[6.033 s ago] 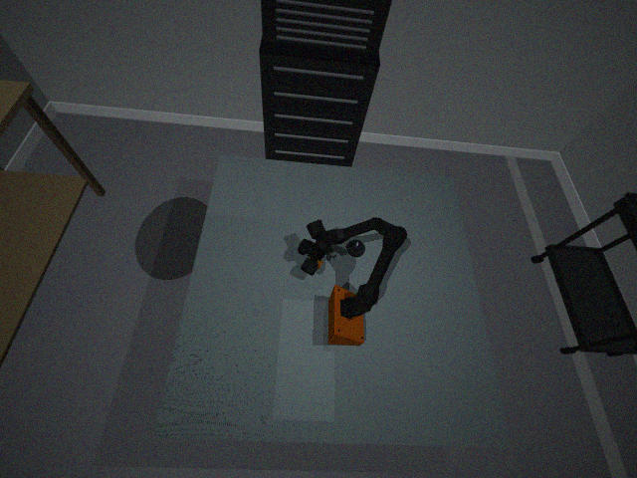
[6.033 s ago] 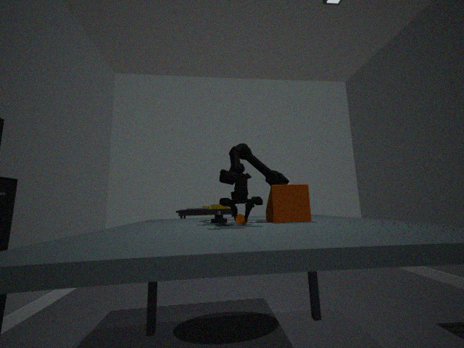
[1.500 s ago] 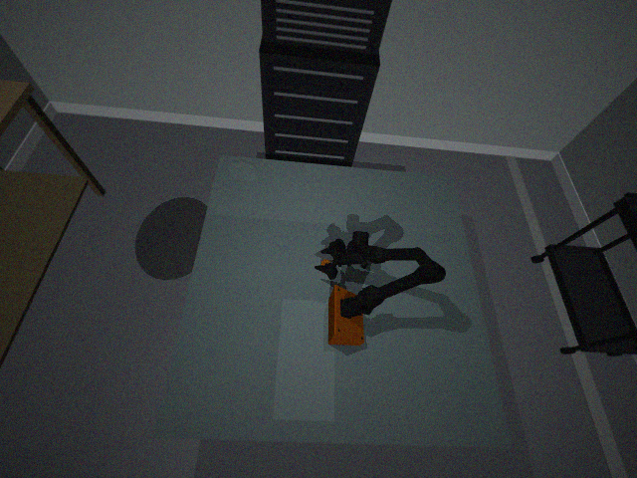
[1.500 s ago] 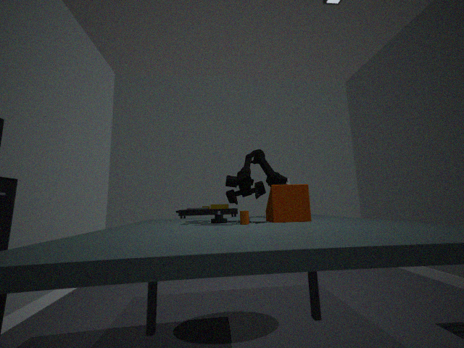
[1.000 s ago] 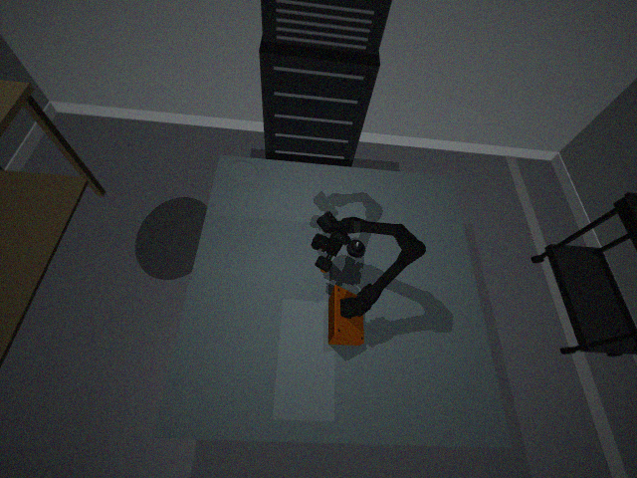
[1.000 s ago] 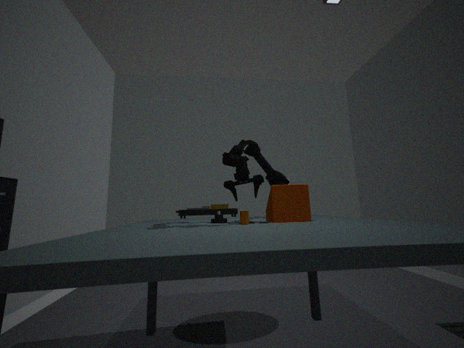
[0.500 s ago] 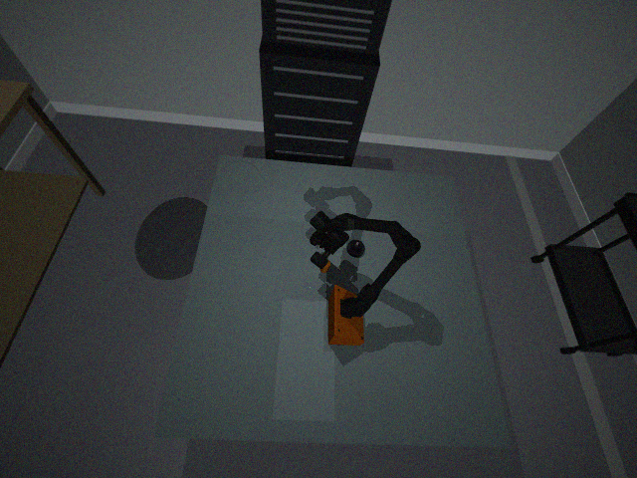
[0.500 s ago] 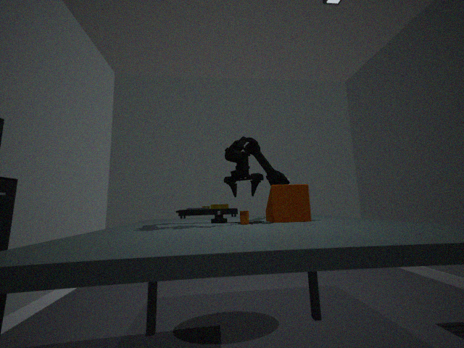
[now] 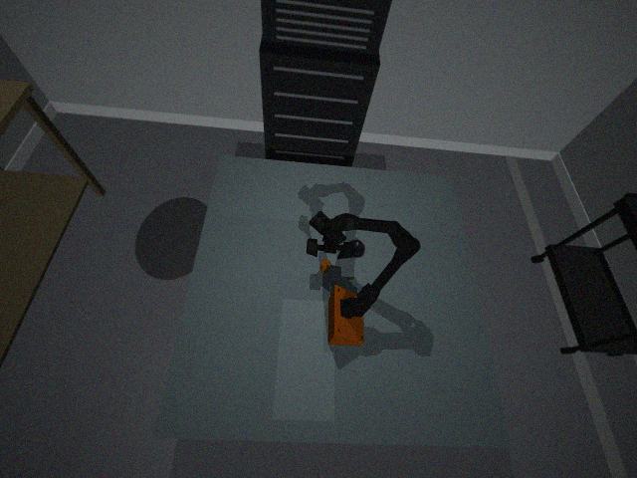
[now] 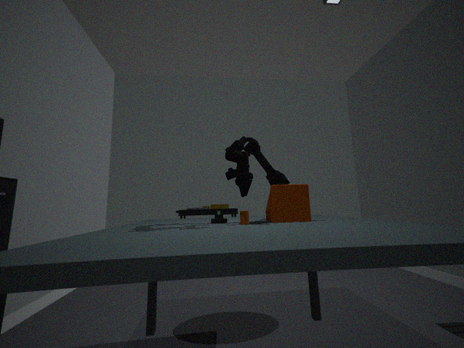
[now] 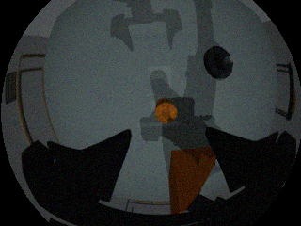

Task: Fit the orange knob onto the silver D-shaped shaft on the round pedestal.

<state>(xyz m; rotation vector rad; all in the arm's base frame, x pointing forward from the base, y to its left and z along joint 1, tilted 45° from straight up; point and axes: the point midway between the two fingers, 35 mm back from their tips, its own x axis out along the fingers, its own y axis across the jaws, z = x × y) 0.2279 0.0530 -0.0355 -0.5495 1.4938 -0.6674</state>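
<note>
The orange knob lies 8 cm below my gripper tip. The rest, counted from my gripper tip: dark round pedestal 11 cm ahead, 15 cm to the right, 10 cm below.
</note>
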